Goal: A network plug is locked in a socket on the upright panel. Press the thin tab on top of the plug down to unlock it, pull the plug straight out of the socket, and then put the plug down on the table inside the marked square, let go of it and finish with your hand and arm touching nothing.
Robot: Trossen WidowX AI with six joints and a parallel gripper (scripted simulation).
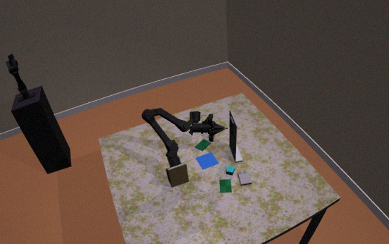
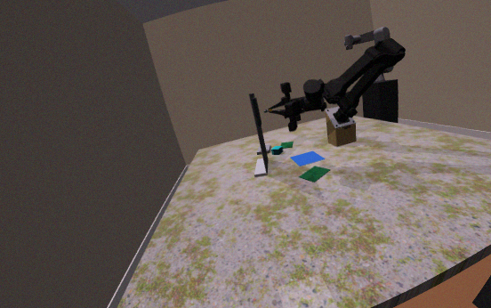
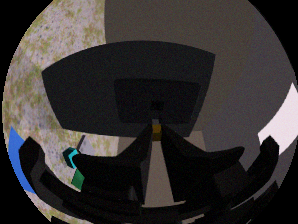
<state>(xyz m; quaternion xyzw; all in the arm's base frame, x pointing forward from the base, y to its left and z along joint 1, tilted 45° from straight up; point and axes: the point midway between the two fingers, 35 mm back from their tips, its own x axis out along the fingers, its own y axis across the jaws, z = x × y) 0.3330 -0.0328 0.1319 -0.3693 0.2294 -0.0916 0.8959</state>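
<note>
Now: the blue marked square 24 cm below my gripper tip, 13 cm behind it and 1 cm to the left of it. Also, from my gripper tip: upright dark panel 10 cm below, 6 cm ahead, 2 cm to the right; then teal cube 23 cm below, 15 cm to the right, 4 cm behind; then network plug right at my gripper tip.
</note>
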